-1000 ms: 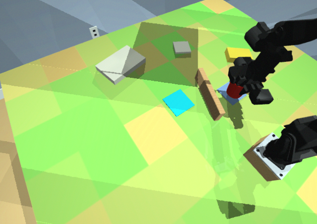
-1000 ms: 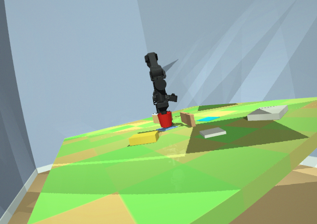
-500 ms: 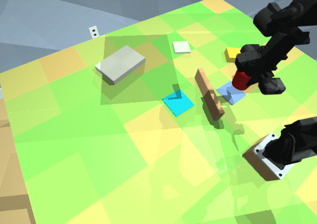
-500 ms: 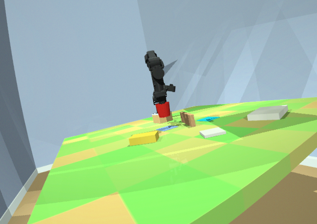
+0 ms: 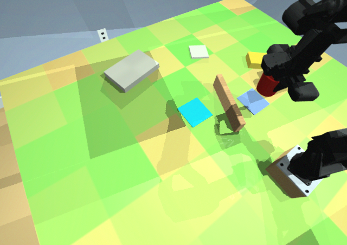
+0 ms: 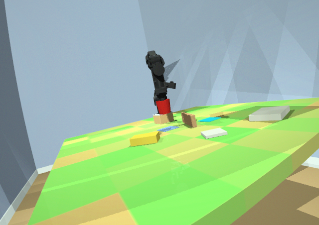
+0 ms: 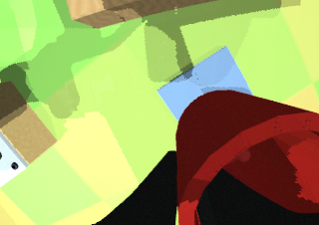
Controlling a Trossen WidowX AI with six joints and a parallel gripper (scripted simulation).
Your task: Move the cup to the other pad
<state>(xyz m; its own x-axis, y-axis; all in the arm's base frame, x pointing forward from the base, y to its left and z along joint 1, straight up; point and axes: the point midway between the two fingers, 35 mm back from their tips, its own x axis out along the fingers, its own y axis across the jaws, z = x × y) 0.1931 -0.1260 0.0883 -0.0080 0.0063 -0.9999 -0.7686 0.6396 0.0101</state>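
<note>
Right now my gripper tip is 2 cm to the left of the red cup and 2 cm short of it. Round my gripper tip: brown wooden block (10 cm below, 9 cm ahead, 7 cm to the left); then light blue pad (13 cm below, 3 cm to the right, 3 cm ahead); then cyan pad (17 cm to the left, 15 cm ahead, 13 cm below).
</note>
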